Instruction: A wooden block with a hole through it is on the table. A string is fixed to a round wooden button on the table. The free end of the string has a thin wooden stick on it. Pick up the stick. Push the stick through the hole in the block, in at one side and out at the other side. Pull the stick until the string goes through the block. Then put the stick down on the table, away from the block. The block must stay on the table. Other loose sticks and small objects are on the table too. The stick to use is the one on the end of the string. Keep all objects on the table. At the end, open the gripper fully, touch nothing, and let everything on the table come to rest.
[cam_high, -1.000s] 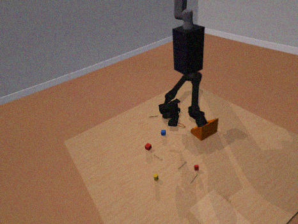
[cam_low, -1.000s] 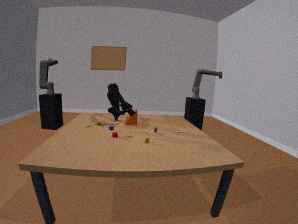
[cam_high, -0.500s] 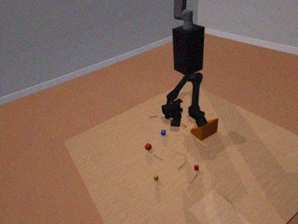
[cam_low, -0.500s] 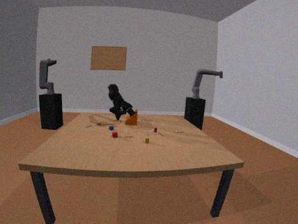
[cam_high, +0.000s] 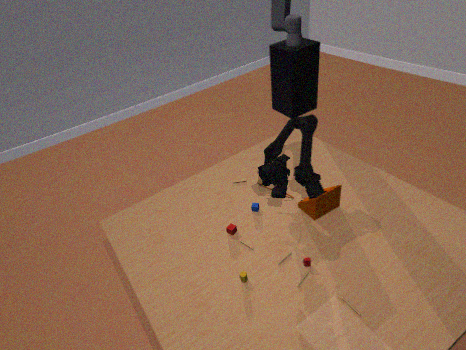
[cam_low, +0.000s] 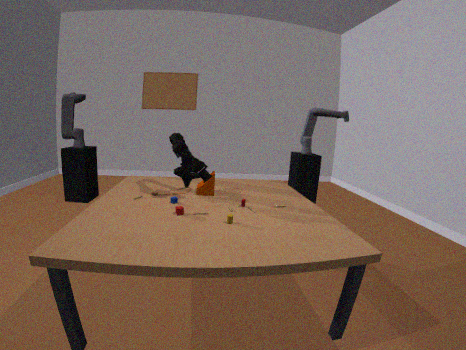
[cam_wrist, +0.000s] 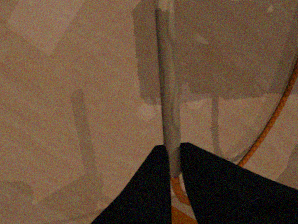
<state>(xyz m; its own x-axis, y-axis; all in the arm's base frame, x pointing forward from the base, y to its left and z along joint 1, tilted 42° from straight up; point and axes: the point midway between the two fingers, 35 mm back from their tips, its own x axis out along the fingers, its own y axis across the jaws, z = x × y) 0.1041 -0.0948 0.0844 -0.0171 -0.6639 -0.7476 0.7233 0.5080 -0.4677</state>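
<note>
Right now my gripper tip is 120 mm short of the blue cube, 60 mm to the left of it and 40 mm above it. Round my gripper tip: red cube 280 mm ahead, 10 mm to the right, 40 mm below; short stick 50 mm ahead, 280 mm to the right, 60 mm below; round wooden button 20 mm behind, 200 mm to the right, 50 mm below.
</note>
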